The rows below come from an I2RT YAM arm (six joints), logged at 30 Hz.
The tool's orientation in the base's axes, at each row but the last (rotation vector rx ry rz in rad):
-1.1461, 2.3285, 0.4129
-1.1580, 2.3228, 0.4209
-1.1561, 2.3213, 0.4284
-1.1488, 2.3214, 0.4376
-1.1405, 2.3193, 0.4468
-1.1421, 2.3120, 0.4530
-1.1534, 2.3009, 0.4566
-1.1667, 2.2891, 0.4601
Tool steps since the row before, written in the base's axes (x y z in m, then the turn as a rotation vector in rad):
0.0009, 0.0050, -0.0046, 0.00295, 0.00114, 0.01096
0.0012, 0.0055, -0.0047, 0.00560, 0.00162, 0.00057
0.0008, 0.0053, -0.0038, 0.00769, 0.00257, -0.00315
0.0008, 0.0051, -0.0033, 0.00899, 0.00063, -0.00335
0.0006, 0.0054, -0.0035, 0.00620, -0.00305, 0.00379
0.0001, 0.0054, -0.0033, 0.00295, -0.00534, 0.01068
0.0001, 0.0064, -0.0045, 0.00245, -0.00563, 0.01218
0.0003, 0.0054, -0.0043, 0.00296, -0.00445, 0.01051
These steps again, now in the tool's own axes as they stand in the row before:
-0.0011, 0.0021, 0.0064, -0.00843, -0.00117, -0.00759
-0.0015, 0.0020, 0.0069, -0.00422, -0.00354, 0.00199
-0.0017, 0.0023, 0.0059, -0.00379, -0.00486, 0.00614
-0.0018, 0.0022, 0.0054, -0.00310, -0.00707, 0.00574
-0.0017, 0.0025, 0.0057, -0.00345, -0.00654, -0.00274
-0.0015, 0.0029, 0.0054, -0.00435, -0.00480, -0.01045
-0.0015, 0.0033, 0.0069, -0.00479, -0.00447, -0.01196
-0.0011, 0.0026, 0.0063, -0.00481, -0.00432, -0.00986

